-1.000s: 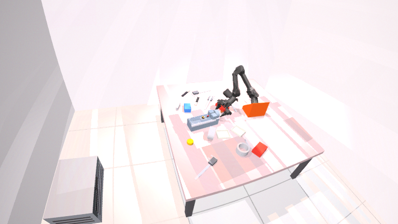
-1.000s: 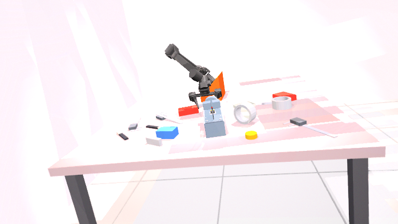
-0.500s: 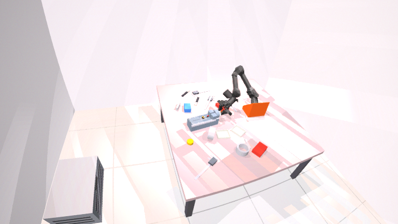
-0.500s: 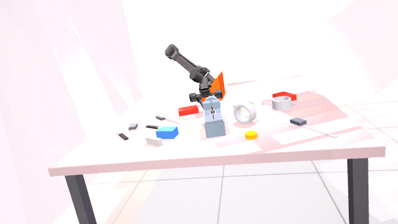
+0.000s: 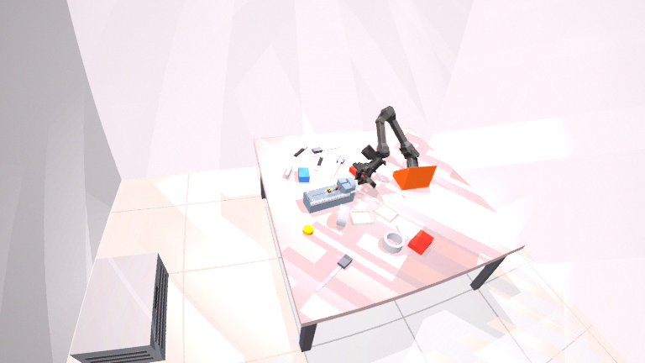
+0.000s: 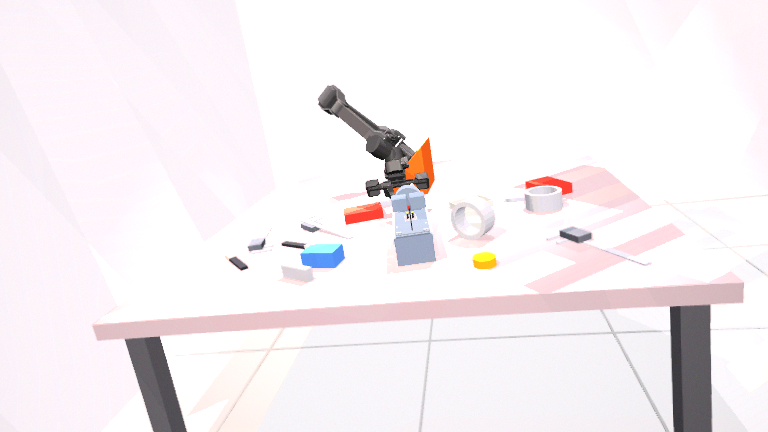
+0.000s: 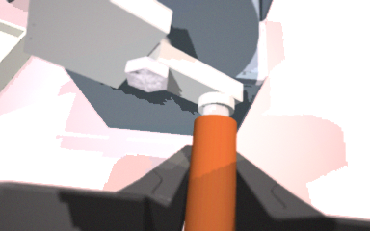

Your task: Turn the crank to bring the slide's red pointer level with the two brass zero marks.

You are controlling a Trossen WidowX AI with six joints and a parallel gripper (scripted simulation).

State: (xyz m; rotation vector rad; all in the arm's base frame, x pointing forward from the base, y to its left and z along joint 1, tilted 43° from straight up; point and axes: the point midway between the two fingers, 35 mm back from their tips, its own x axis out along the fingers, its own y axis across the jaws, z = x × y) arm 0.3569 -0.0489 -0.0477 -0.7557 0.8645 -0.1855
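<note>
My gripper tip is 12 cm short of the red pointer, 4 cm to the right of it and 3 cm below it. Also, from my gripper tip: orange handle 2 cm behind, 2 cm above; then yellow disc 32 cm ahead, 22 cm to the left, 4 cm below; then blue block 23 cm ahead, 18 cm to the right, 3 cm below.
</note>
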